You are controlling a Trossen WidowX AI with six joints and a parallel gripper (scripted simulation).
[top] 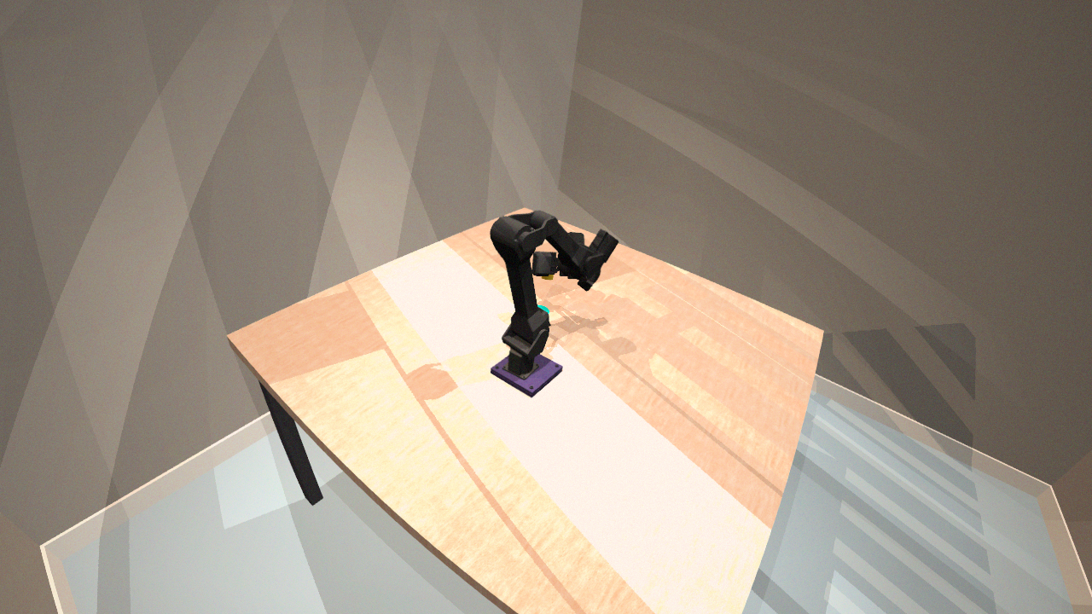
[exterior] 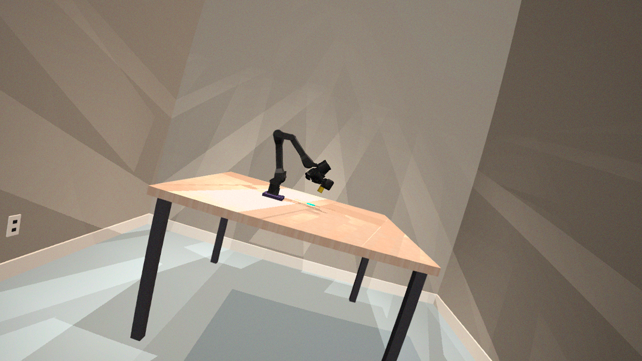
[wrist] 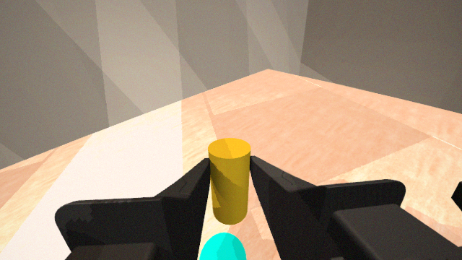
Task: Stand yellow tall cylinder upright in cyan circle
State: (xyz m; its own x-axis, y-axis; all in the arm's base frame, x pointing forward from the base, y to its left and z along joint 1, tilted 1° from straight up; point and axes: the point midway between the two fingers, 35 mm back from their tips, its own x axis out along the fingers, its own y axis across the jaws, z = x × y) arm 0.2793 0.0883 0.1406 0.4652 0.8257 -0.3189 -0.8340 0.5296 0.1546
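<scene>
Now: gripper tip 15 cm above the cyan circle, 4 cm past it and 1 cm to the left of it. Also, from my gripper tip: yellow tall cylinder 2 cm below.
</scene>
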